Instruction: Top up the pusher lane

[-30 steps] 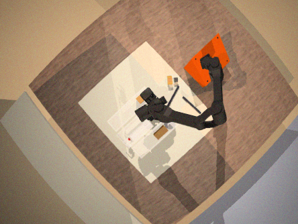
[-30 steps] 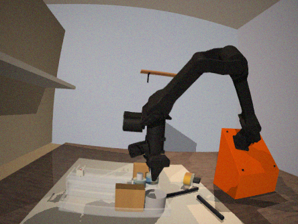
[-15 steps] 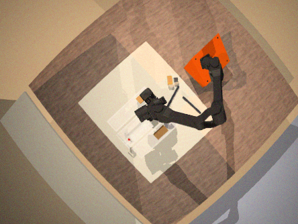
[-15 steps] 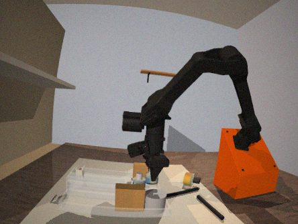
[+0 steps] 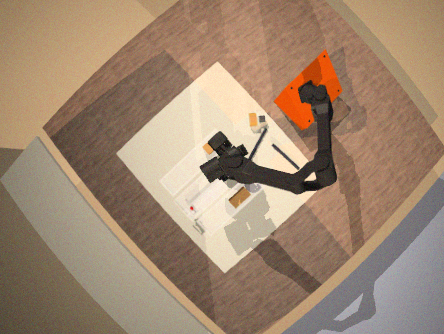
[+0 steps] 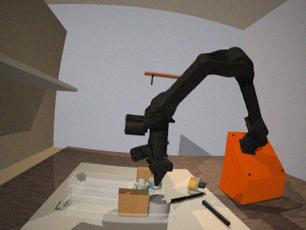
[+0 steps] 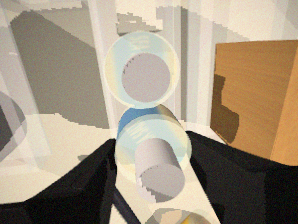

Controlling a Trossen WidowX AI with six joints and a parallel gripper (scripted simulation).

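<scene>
The grey cylinder is 1 cm behind my gripper tip, 13 cm to the left of it and 2 cm below it. The rest, counted from my gripper tip: white sprung lane (14 cm ahead, 4 cm to the left, 3 cm below).
</scene>
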